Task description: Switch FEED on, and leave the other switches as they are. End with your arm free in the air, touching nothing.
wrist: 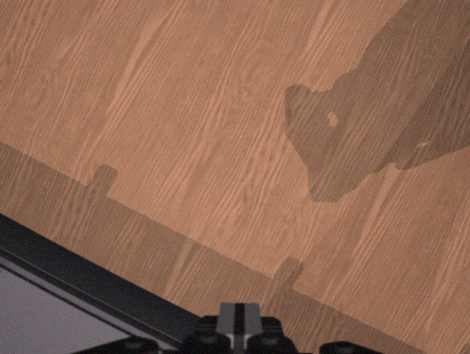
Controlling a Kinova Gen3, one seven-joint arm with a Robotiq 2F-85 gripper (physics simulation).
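Places are measured from the arm's base along level axes (x left, y ahead, z down), in centimetres.
Where they show: gripper, fingertip midpoint: (pixel 239 329).
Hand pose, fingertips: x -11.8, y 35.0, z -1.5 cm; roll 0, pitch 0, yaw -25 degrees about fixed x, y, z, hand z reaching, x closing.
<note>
After its pixels a point has its place.
Part of a grey switch panel (pixel 45 310) {y 39.3, x -19.4, z 2.1 cm} with a black edge shows at the lower left of the wrist view. No switch lever or label shows on this part, and FEED does not show. My gripper (pixel 239 329) {y 35.0, x -11.8, z -1.5 cm} is shut with nothing between its fingers, at the bottom centre, in front of the panel's black edge and the wood beside it. How high it is above them, and whether it touches anything, I cannot tell.
A wooden table top (pixel 200 100) {y 27.1, x -18.2, z 8.7 cm} fills most of the view. The panel's shadow runs along its edge, with two short lever-shaped shadows standing out. The arm's large dark shadow lies at the upper right.
</note>
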